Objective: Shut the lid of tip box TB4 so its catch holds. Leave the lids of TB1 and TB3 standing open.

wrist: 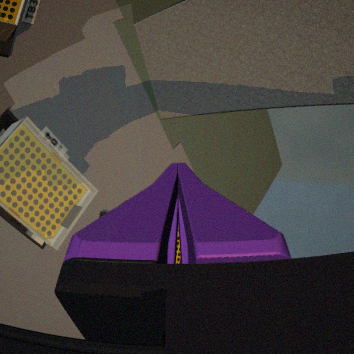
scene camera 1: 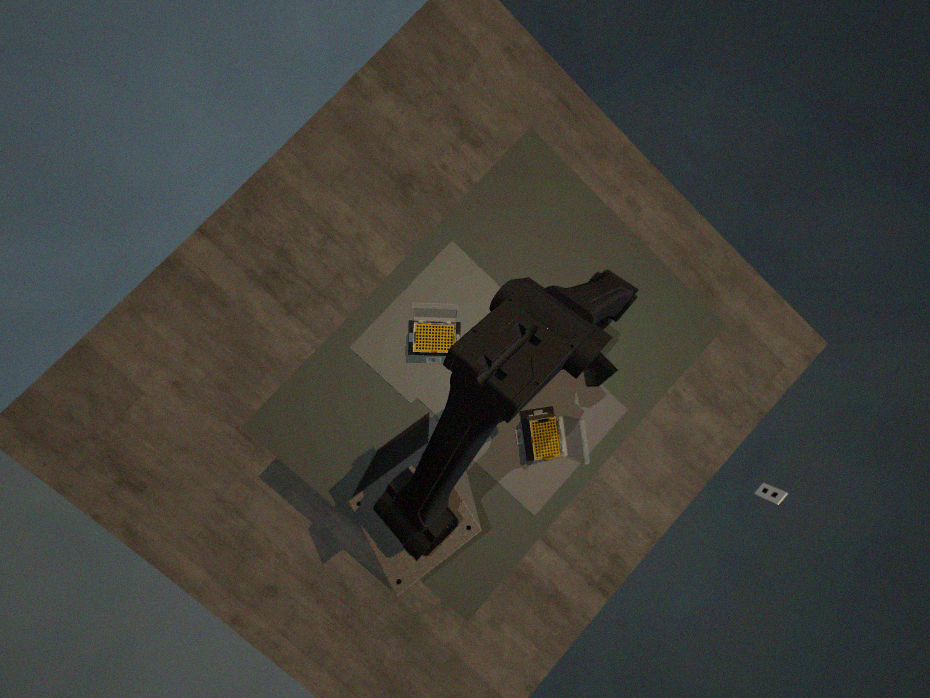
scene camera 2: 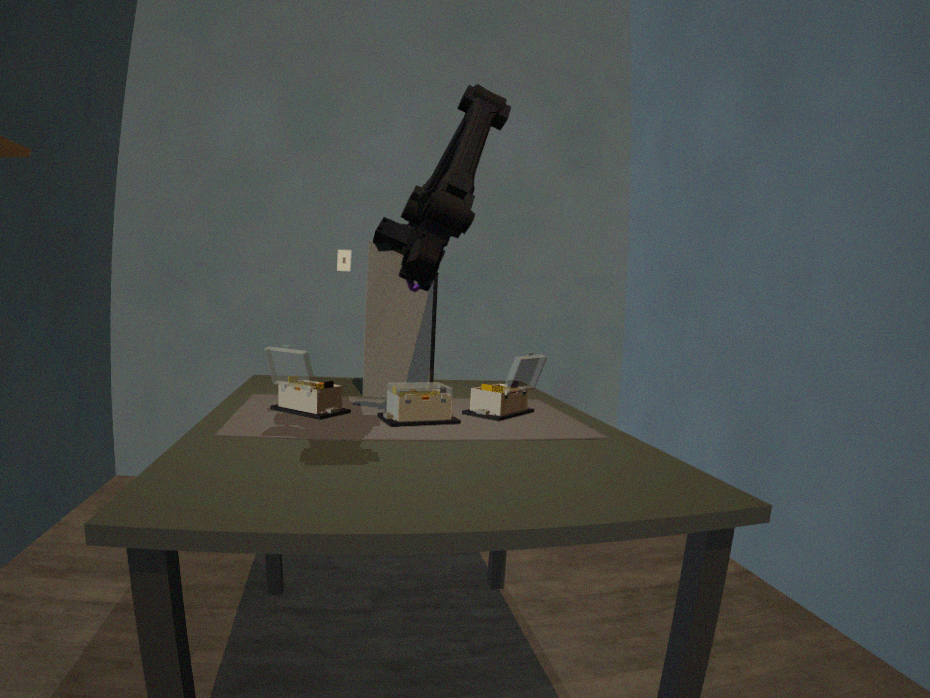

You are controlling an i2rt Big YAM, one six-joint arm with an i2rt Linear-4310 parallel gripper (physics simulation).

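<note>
TB4 is the middle box. Its clear lid lies level over the yellow rack; the catch is too small to judge. In scene camera 1 the arm hides TB4. TB3 has its lid standing open. The box whose label I cannot read, by elimination TB1, also has its lid standing open. My gripper is shut and empty, high above the boxes and apart from TB4.
The boxes stand on a pale mat on the green table. The arm reaches over the mat from its base plate. A tall tan panel rises behind the boxes.
</note>
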